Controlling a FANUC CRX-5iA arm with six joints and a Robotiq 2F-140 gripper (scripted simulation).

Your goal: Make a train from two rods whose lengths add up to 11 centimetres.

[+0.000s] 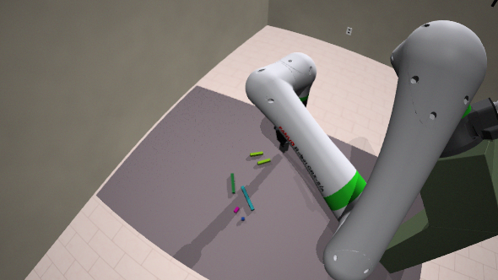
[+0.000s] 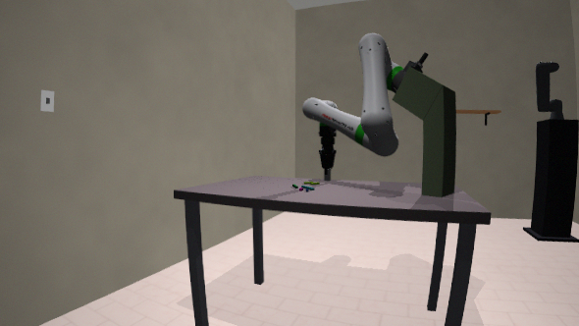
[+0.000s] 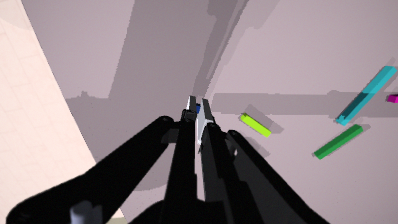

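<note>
Right now the turquoise rod is 250 mm to the left of my hand, 40 mm below it and 20 mm ahead of it. The rest, counted from my hand: magenta rod (310 mm to the left, 40 mm below, 30 mm ahead); then green rod (220 mm to the left, 100 mm ahead, 40 mm below).
</note>
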